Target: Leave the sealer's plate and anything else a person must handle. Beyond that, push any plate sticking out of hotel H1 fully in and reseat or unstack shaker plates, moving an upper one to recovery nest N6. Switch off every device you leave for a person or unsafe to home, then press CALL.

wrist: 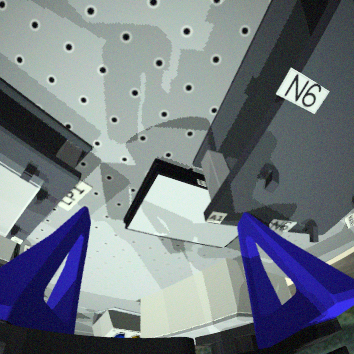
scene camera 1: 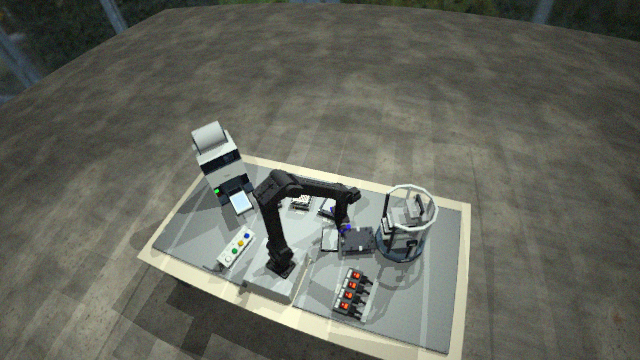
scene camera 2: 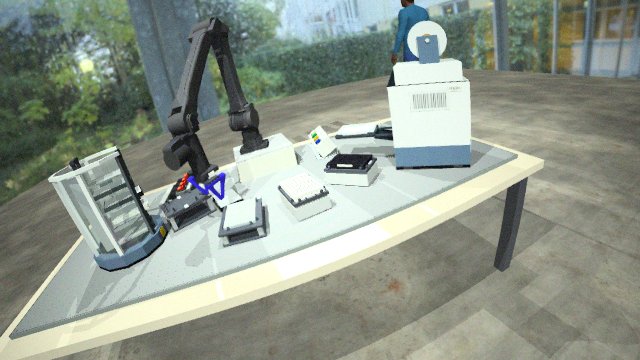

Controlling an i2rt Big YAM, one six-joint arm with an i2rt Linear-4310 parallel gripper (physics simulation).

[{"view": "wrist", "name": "gripper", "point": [167, 217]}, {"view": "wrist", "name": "nest floor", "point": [304, 147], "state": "touched by the gripper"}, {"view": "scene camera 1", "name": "plate hotel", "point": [409, 204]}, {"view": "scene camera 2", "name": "gripper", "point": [214, 196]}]
